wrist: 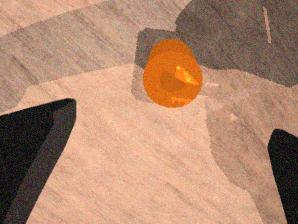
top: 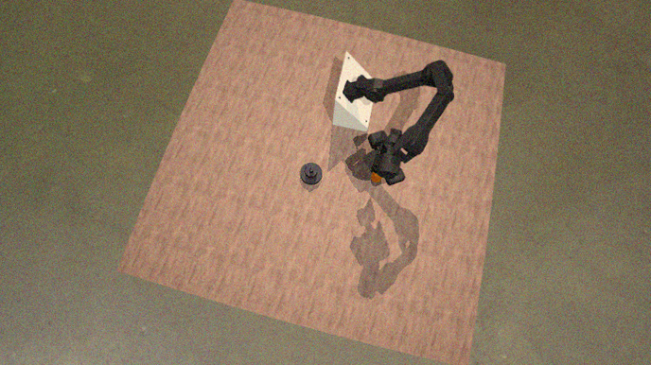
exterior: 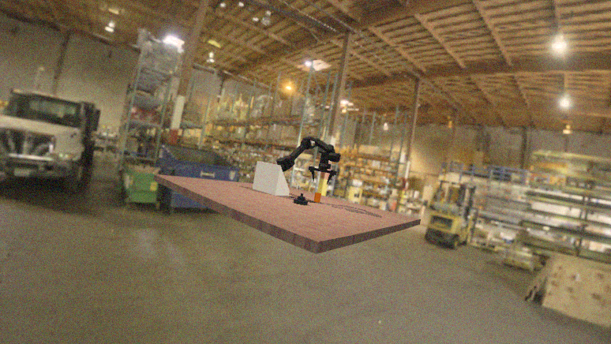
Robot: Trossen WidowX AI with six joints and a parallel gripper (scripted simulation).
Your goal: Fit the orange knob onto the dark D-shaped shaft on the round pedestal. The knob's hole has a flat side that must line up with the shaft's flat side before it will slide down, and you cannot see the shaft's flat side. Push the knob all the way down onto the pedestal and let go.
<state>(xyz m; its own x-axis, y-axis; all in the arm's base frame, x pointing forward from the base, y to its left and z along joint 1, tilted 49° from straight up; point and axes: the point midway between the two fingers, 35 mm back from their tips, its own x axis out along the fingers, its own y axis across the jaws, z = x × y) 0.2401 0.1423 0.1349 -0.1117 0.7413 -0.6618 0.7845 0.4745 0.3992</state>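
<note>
Right now my gripper tip is 10 cm above the orange knob. The rest, counted from my gripper tip: dark D-shaped shaft (24 cm to the right, 9 cm below, 7 cm ahead).
</note>
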